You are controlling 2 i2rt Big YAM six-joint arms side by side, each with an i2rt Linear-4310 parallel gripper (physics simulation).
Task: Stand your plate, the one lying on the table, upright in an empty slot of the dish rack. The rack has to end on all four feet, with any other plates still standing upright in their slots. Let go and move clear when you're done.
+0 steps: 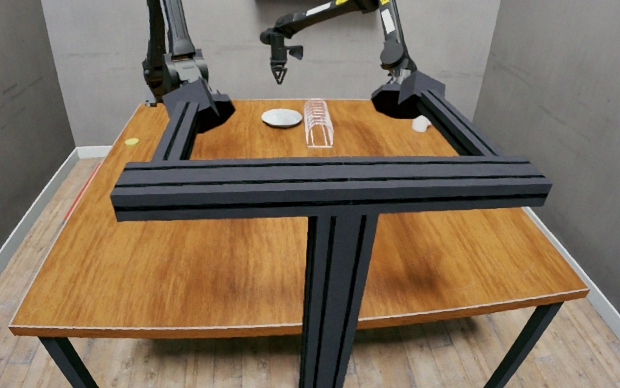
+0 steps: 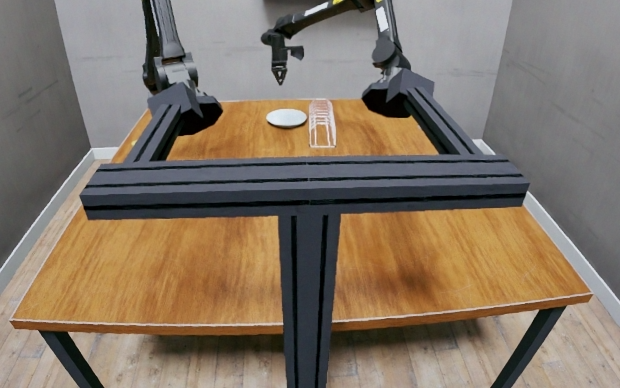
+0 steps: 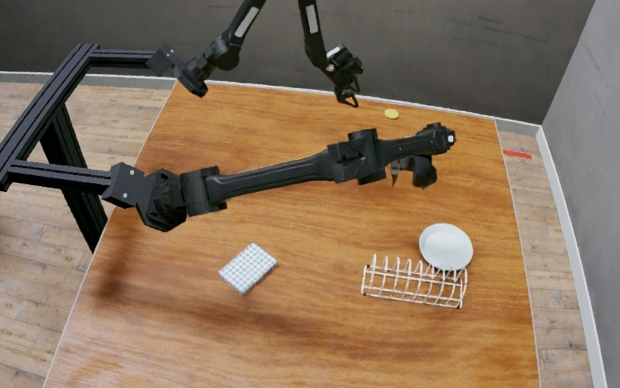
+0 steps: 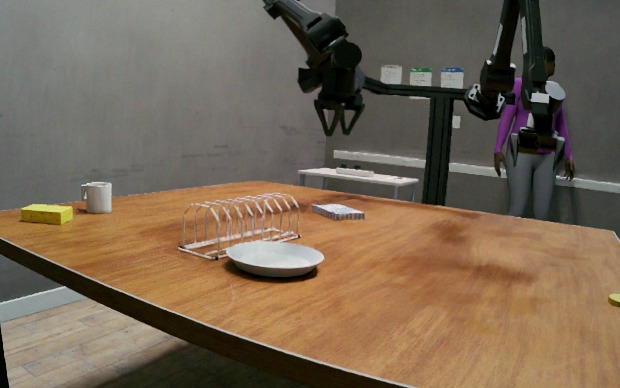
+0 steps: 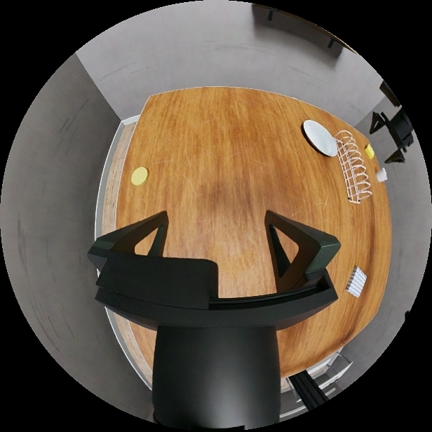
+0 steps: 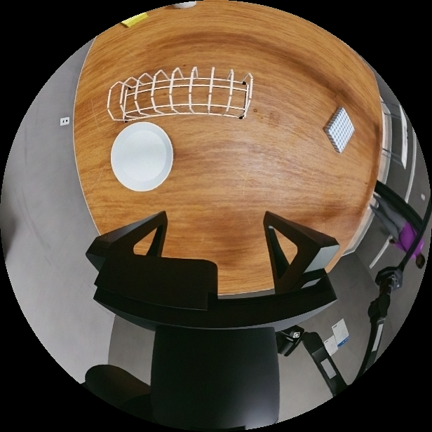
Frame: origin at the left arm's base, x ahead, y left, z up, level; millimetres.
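Seen in the pictures: left gripper, fingertip midpoint: [image 3: 358, 99] [image 4: 533, 167]; right gripper, fingertip midpoint: [image 1: 278, 81] [image 2: 280, 82] [image 3: 407, 186] [image 4: 337, 135]; left arm's base at its link origin: [image 3: 192, 76] [image 4: 485, 100]; right arm's base at its link origin: [image 3: 164, 200].
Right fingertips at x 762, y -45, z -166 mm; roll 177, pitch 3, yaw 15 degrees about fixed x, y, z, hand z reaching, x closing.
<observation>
Offsets run from my right fingertips to a thing's middle.
The white plate {dz -260, dx +195, dy +19 mm} [image 1: 281, 118] [image 2: 286, 118] [image 3: 446, 246] [image 4: 275, 257] [image 5: 320, 138] [image 6: 142, 156] lies face up on the table, right beside one end of the rack; whether they touch is unclear. The white wire dish rack [image 1: 320, 146] [image 2: 323, 146] [image 4: 197, 253] [image 5: 354, 201] stands level, and no plate shows in its slots. My right gripper [image 1: 279, 82] [image 4: 337, 134] [image 6: 215, 215] is open and empty, high above the table on the plate's side of the rack. My left gripper [image 4: 536, 165] [image 5: 216, 215] is open and empty, far from the plate.
A white mug {dz -232, dx +290, dy -698 mm} [image 1: 420, 123] [image 4: 99, 197] and a yellow sponge {dz -257, dx +476, dy -621 mm} [image 4: 46, 214] [image 6: 134, 19] stand beyond the rack. A checkered block {dz -264, dx -408, dy -306 mm} [image 3: 248, 268] [image 4: 339, 212] [image 6: 340, 130] lies off the rack's other end. A yellow disc {dz -270, dx -162, dy +663 mm} [image 3: 391, 114] [image 5: 140, 176] lies near the left arm's side edge.
</observation>
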